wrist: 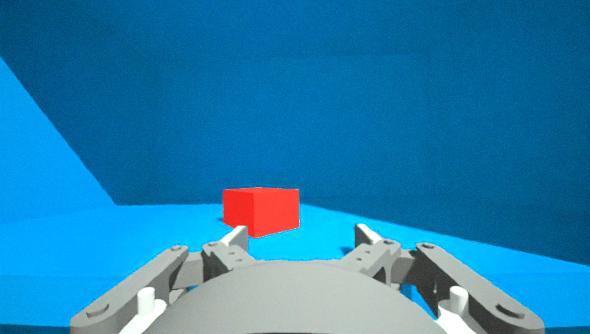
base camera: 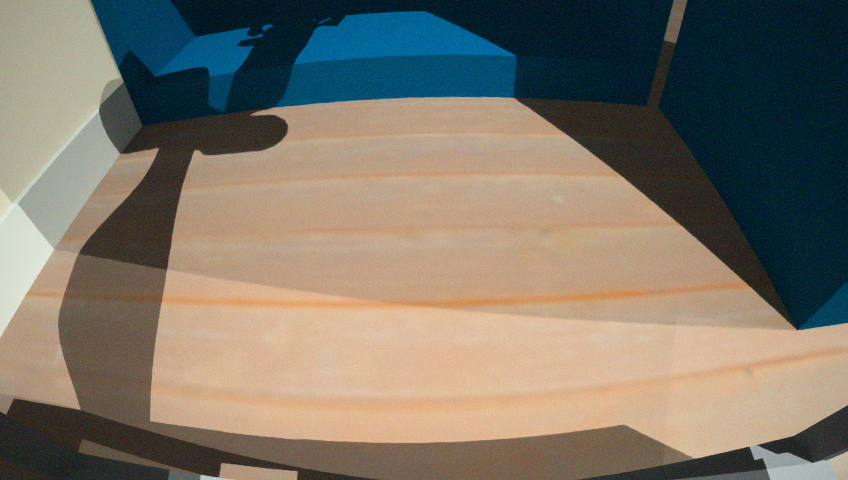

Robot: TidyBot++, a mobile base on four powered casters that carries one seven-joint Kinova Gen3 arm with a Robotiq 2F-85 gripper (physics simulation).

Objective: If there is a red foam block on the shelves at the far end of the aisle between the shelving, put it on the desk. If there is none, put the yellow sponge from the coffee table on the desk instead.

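Frame: origin at the arm's base, x right, y ahead, z up, level; millimetres.
Seen in the pictures: gripper, fingertip midpoint: (wrist: pixel 300 237).
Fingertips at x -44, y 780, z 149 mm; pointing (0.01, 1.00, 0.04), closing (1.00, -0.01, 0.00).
A point is followed by its place in that frame.
A red foam block (wrist: pixel 262 211) @(z 162, x -84, y 824 mm) sits on a blue shelf board (wrist: pixel 165 227) @(z 137, x -217, y 864 mm) inside a blue shelf bay in the wrist view, with one vertical edge turned towards the camera. My gripper (wrist: pixel 300 237) @(z 149, x -44, y 780 mm) is open, with nothing between its fingers. The block is beyond the fingertips, left of the midline between them and nearly in line with the left finger. The gripper does not show in the base camera view. The desk, the coffee table and the yellow sponge do not show in either view.
In the base camera view, blue shelving (base camera: pixel 368 77) @(z -356, x -88, y 742 mm) stands ahead across the wooden floor (base camera: pixel 416 208) @(z -397, x -14, y 482 mm). A dark blue shelving side (base camera: pixel 755 148) @(z -300, x 408, y 484 mm) stands on the right. A cream wall (base camera: pixel 47 77) @(z -213, x -544, y 602 mm) with a pale skirting board runs along the left. The arm's shadow falls on floor and shelving.
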